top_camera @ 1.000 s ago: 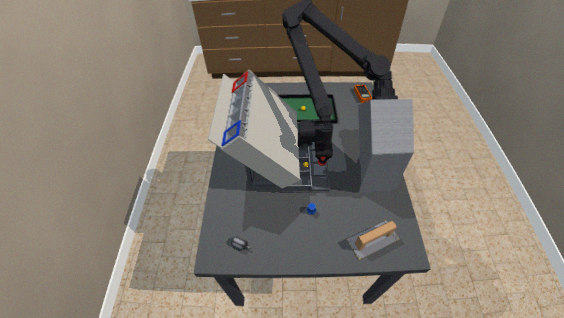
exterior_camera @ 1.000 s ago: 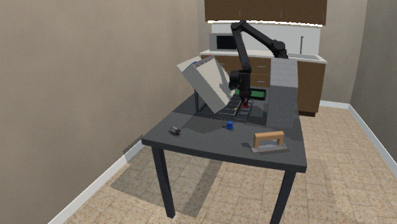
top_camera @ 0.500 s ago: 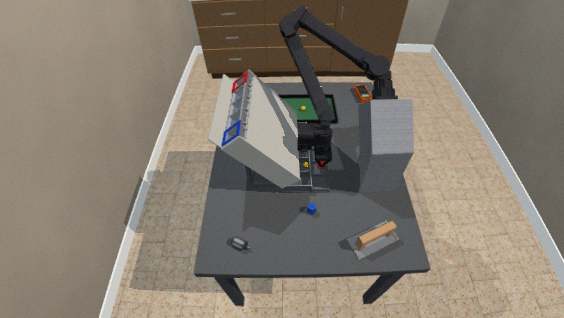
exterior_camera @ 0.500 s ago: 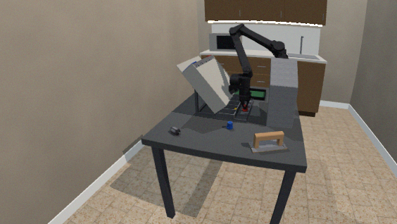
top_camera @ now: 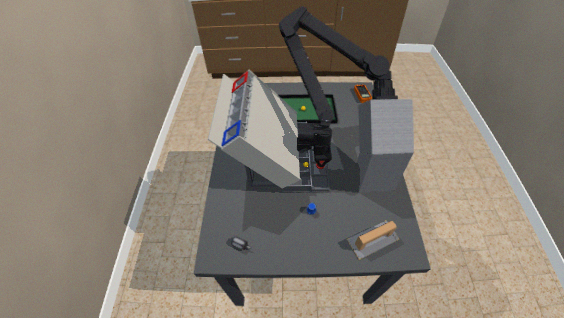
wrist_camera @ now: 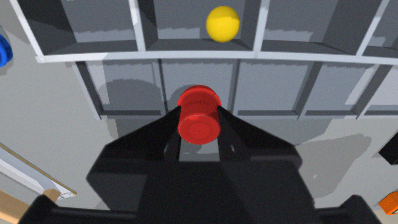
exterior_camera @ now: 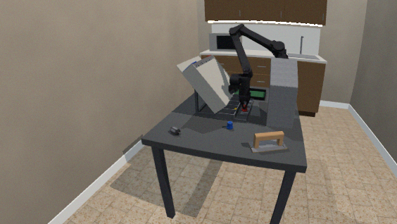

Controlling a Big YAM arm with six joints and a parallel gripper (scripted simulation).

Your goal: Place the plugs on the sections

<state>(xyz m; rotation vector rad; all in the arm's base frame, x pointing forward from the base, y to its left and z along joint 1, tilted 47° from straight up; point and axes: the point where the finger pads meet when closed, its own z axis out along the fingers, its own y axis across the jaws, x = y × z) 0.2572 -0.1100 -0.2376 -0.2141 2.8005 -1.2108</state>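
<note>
Now: the red plug 1 cm below my hand. Round my hand: blue plug: 21 cm to the left, 3 cm below, 3 cm ahead; beige cover: 20 cm ahead, 16 cm above, 6 cm to the right; green marble tray: 40 cm to the right, 11 cm ahead, 4 cm below.
</note>
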